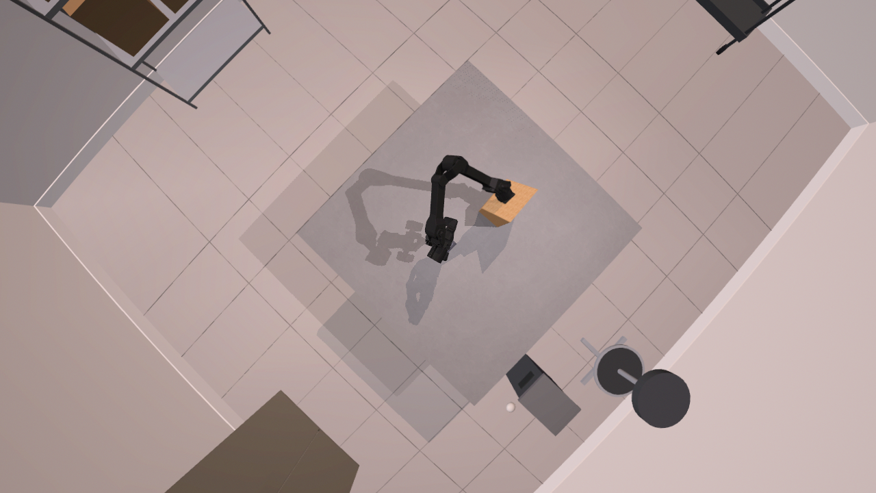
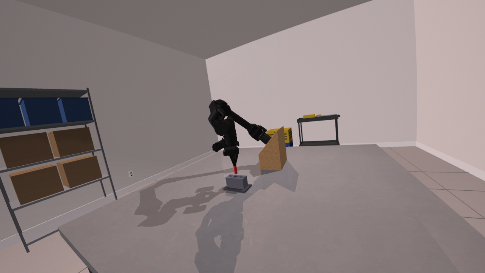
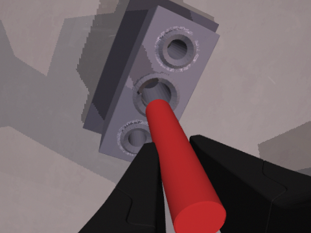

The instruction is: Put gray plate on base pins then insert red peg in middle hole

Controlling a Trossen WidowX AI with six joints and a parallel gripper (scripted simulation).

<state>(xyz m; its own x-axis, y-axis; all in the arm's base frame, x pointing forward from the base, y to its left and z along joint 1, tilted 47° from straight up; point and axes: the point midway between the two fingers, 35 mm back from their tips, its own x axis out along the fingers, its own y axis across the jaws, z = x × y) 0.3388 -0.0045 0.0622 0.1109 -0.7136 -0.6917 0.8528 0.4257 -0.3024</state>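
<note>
My gripper tip is now right at the red peg. The rest, counted from my gripper tip: base: 11 cm below; then gray plate: 7 cm below.
</note>
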